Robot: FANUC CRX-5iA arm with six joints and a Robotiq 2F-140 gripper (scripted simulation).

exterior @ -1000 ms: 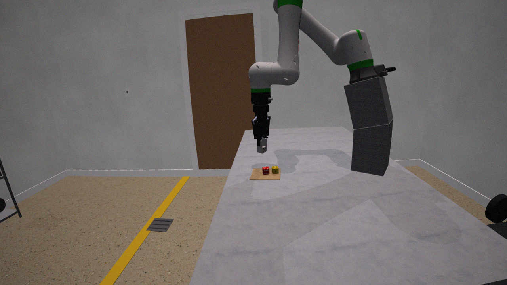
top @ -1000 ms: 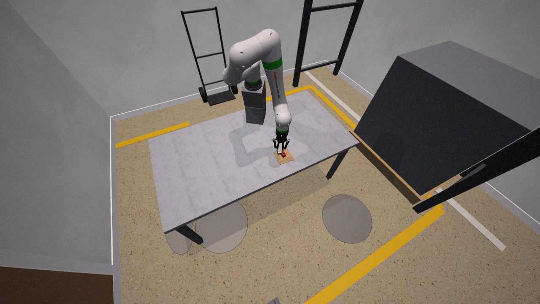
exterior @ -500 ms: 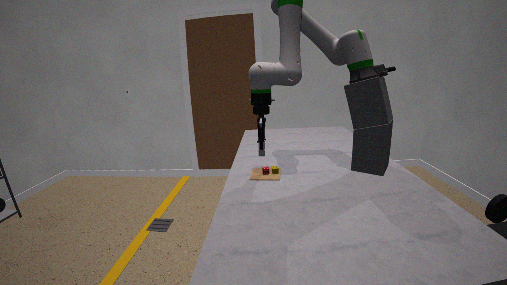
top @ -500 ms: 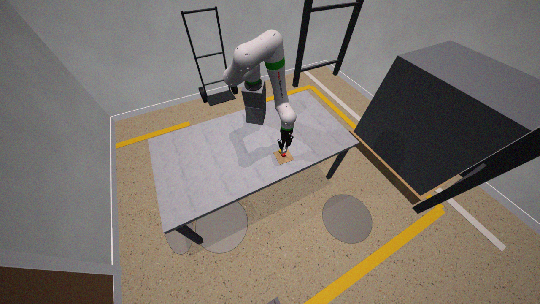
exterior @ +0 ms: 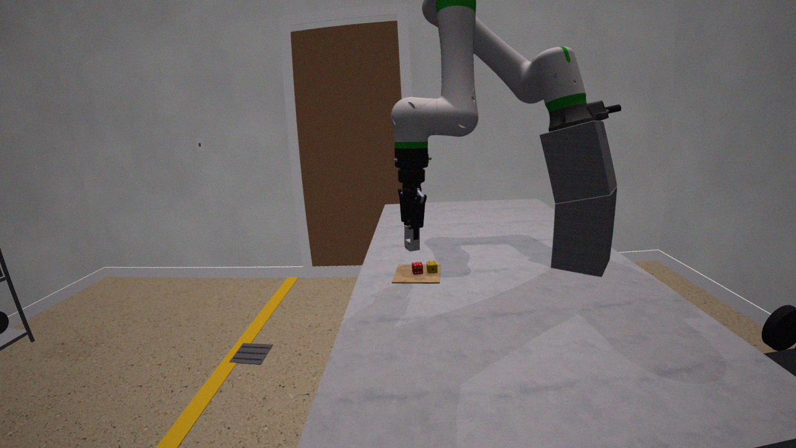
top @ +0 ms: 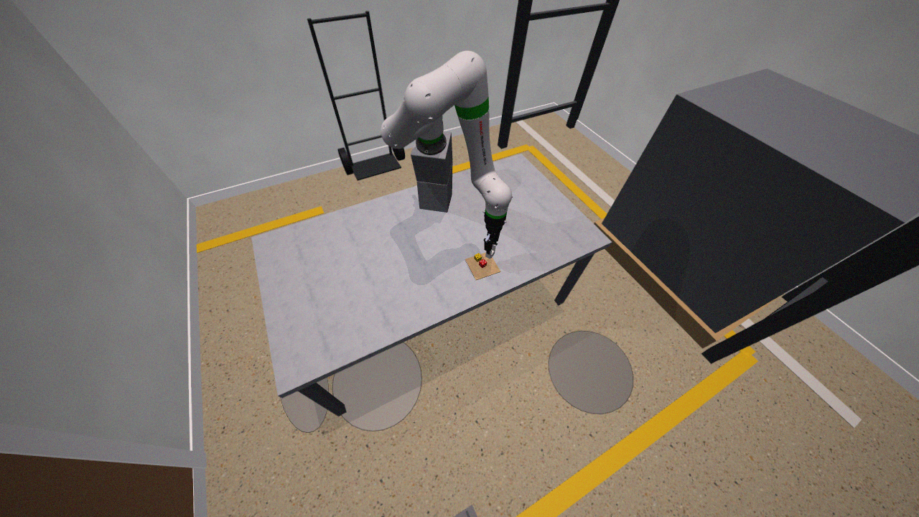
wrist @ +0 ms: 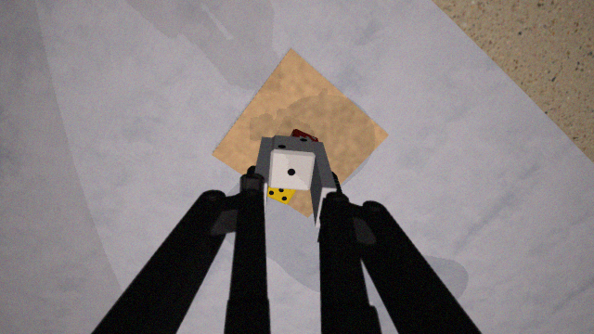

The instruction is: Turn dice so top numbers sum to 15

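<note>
My hand is 11 cm above the red die, 3 cm to the left of it and 1 cm past it. Also, from my hand: tan mat (12 cm below, 2 cm to the right, 1 cm behind); then yellow die (11 cm below, 6 cm behind, 3 cm to the right); then white die (2 cm below).
</note>
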